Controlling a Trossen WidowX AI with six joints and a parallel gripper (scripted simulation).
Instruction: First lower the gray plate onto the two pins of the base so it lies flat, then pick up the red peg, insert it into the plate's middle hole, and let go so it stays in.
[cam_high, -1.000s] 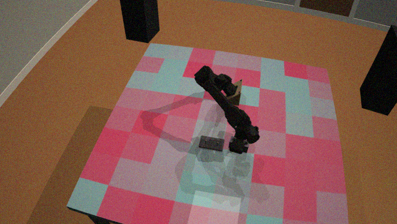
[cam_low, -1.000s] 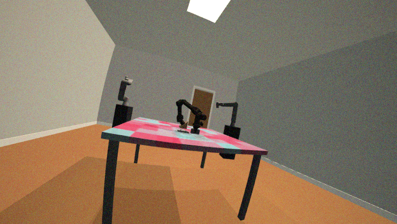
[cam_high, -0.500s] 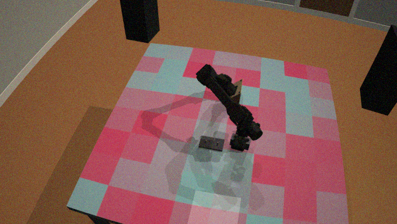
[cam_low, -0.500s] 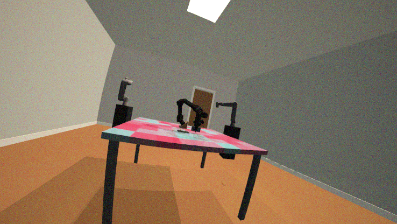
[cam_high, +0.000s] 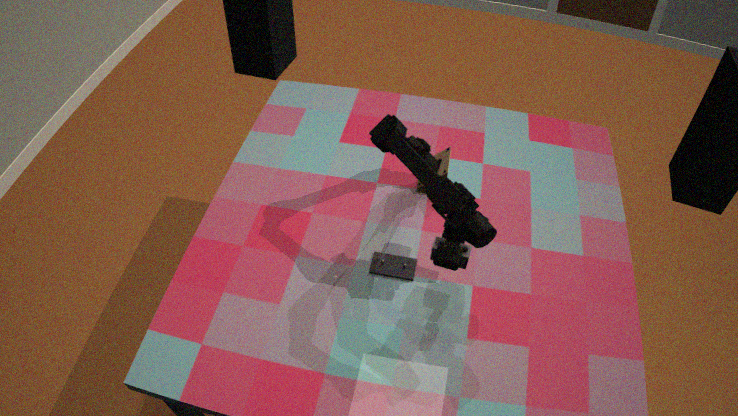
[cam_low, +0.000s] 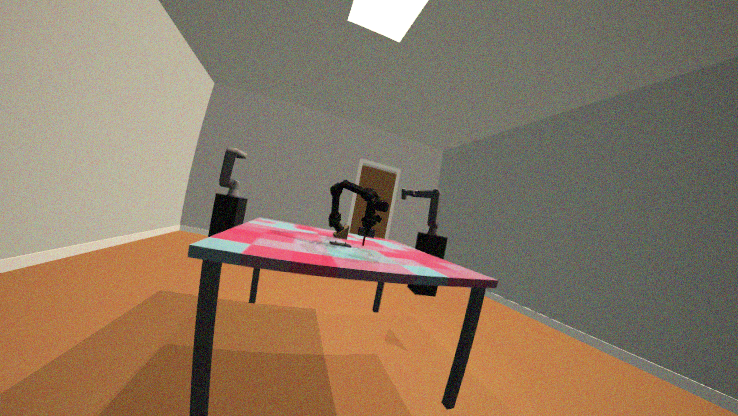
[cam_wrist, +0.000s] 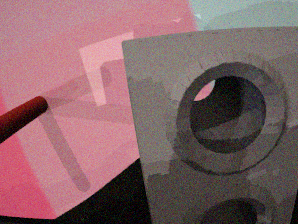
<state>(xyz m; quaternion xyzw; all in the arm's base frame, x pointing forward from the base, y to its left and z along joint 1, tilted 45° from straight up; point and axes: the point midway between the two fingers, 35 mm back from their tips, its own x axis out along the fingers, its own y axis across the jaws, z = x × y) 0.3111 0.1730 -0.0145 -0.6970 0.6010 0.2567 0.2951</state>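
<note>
Now: the dark base 20 mm ahead of my gripper tip, 140 mm to the right of it and 70 mm below it. The rest, counted from my gripper tip: gray plate 30 mm above; red peg 110 mm behind, 10 mm to the left, 40 mm below.
</note>
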